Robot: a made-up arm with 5 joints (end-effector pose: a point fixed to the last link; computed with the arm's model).
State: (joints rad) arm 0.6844 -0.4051 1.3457 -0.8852 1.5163
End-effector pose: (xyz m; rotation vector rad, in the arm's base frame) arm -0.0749 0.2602 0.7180 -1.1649 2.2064 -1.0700
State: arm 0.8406 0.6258 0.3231 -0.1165 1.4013
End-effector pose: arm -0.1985 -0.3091 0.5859 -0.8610 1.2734 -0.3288
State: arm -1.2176 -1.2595 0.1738 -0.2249 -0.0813
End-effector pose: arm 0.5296 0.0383 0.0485 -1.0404 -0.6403 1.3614
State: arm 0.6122 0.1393 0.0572 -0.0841 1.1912
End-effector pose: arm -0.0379 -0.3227 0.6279 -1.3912 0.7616 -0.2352
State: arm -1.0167 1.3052 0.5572 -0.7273 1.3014
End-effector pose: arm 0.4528 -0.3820 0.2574 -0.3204 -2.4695 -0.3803
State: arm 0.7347 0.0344 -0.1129 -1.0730 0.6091
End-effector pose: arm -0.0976 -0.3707 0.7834 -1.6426 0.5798 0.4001
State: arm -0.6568 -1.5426 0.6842 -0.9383 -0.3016
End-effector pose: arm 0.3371 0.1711 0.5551 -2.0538 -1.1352 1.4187
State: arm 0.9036 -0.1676 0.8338 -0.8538 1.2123
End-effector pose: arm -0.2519 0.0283 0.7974 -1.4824 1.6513 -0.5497
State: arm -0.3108 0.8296 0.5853 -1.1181 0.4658
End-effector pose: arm 0.4240 -0.3651 0.5503 -0.8722 2.3862 0.8391
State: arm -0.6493 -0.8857 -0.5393 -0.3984 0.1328
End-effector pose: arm 0.5837 -0.1399 0.1817 -0.9999 -0.2653 1.2443
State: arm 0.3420 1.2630 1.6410 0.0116 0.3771
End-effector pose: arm 0.1886 -0.3102 0.5632 -2.0313 2.1775 0.1869
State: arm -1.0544 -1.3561 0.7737 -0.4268 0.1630
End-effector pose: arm 0.4574 0.1086 0.3152 -1.9993 -0.7251 1.3873
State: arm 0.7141 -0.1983 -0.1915 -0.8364 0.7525
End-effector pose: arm -0.0617 -0.3304 0.7797 -1.8076 0.3975 0.3155
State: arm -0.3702 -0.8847 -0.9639 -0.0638 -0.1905
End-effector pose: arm 0.5570 -0.0932 0.2137 -0.5256 -0.7192 0.5777
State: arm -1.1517 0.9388 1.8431 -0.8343 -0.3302
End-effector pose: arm 0.3939 -0.2431 -0.2082 0.9552 -1.4842 -1.4941
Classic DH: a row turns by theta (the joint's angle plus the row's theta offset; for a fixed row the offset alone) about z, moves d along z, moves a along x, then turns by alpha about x. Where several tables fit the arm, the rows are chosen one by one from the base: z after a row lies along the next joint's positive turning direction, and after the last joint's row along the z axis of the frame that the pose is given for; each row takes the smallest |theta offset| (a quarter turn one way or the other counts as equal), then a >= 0, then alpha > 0; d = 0 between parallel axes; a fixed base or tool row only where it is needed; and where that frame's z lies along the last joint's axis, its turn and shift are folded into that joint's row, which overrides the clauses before.
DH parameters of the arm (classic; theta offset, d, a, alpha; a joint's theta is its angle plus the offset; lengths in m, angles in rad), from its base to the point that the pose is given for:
base (fixed): 0 0.188 -0.0334 1.5708
joint 1: 0.2096 0.0391 0.1842 1.8184
joint 2: -1.4014 -0.1104 -0.0316 1.5056
joint 3: -1.3307 -0.3844 0.1615 1.7509
joint 4: 1.5091 0.082 0.1579 -2.5128
joint 5: -0.192 0.0833 -0.0024 -0.4398
tool (fixed): -3.0392 -0.1532 0 0

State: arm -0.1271 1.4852 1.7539 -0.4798 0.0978
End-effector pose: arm 0.3622 -0.3730 0.3510 1.2677 -2.4889 -0.9995
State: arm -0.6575 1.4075 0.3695 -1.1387 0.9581
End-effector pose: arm 0.3398 -0.4640 0.4746 0.5610 2.9518 0.7563
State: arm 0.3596 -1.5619 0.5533 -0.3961 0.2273
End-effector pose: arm -0.0778 0.0934 0.7034 -2.6202 -1.5114 -0.0309
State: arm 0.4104 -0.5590 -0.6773 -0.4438 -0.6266
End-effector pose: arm 0.3100 -0.2318 0.6933 -0.9698 -1.5148 0.1511
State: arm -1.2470 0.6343 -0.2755 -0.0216 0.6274
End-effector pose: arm 0.2201 -0.4169 0.1368 -1.2588 1.9357 0.5863
